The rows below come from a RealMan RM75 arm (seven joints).
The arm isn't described. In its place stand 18 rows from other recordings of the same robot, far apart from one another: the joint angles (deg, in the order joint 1, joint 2, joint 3, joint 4, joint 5, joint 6, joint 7), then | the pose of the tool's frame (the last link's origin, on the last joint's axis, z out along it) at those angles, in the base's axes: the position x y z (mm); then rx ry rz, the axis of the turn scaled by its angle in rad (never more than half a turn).
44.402 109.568 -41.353 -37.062 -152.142 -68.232 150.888 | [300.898 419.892 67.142 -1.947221 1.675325 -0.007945]
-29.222 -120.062 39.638 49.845 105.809 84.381 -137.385 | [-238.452 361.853 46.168 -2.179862 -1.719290 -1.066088]
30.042 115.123 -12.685 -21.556 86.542 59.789 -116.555 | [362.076 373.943 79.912 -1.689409 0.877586 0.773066]
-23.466 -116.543 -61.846 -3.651 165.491 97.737 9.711 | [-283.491 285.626 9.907 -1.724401 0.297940 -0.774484]
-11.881 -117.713 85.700 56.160 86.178 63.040 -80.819 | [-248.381 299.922 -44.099 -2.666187 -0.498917 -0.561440]
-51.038 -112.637 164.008 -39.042 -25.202 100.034 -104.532 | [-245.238 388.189 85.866 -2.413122 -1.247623 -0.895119]
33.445 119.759 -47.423 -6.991 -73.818 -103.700 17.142 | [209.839 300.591 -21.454 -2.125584 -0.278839 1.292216]
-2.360 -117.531 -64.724 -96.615 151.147 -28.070 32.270 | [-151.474 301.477 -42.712 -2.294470 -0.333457 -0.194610]
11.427 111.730 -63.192 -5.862 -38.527 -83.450 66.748 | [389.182 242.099 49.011 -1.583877 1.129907 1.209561]
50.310 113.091 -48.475 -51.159 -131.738 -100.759 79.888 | [153.040 391.946 44.548 -3.084048 -0.212845 0.077173]
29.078 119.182 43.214 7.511 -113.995 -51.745 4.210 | [356.124 350.541 -18.138 -1.523917 0.745538 0.478078]
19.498 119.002 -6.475 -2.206 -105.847 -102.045 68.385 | [295.496 243.663 -12.256 -1.906136 1.080027 1.625436]
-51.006 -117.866 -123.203 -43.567 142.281 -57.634 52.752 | [-182.324 460.366 -0.380 -2.417994 -0.834841 0.001994]
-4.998 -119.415 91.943 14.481 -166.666 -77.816 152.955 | [-358.653 223.608 -16.675 -1.750392 -0.640479 -0.849465]
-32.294 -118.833 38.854 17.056 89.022 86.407 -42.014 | [-246.387 337.519 -17.137 -2.351868 -0.179401 -1.018872]
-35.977 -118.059 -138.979 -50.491 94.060 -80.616 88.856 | [-179.129 403.064 80.153 -2.384455 -0.474954 -1.034626]
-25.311 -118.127 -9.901 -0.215 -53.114 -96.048 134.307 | [-276.553 272.089 -29.818 -2.111017 -0.655209 -1.355097]
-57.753 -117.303 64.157 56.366 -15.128 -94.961 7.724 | [-148.430 413.906 24.049 -2.131606 -1.462481 0.598141]
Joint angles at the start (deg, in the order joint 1, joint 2, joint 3, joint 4, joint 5, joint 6, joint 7):
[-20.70 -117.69 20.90 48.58 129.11 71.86 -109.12]
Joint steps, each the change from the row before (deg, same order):
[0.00 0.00 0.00 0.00 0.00 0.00 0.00]
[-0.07 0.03 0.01 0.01 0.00 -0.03 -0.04]
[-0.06 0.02 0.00 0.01 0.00 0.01 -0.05]
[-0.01 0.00 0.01 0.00 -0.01 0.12 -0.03]
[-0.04 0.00 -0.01 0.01 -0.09 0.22 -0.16]
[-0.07 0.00 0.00 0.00 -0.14 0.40 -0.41]
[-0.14 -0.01 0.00 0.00 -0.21 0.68 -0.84]
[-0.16 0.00 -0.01 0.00 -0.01 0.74 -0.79]
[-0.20 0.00 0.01 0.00 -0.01 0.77 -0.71]
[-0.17 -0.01 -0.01 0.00 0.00 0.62 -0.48]
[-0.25 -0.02 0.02 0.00 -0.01 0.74 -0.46]
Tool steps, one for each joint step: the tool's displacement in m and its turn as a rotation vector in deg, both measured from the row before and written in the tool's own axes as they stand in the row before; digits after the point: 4 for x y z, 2 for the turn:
[0.0000 0.0000 0.0000 0.00 0.00 0.00]
[0.0007 0.0001 0.0002 0.01 0.04 0.04]
[0.0005 0.0001 0.0001 -0.03 0.03 0.01]
[0.0000 0.0004 0.0001 -0.13 -0.03 -0.02]
[0.0003 0.0007 0.0001 -0.25 0.03 -0.16]
[0.0004 0.0013 0.0003 -0.47 0.02 -0.41]
[0.0007 0.0024 0.0006 -0.81 0.00 -0.81]
[0.0004 0.0024 0.0006 -0.80 -0.20 -0.69]
[0.0006 0.0026 0.0009 -0.85 -0.22 -0.57]
[0.0004 0.0021 0.0007 -0.69 -0.18 -0.37]
[0.0007 0.0029 0.0012 -0.87 -0.23 -0.29]

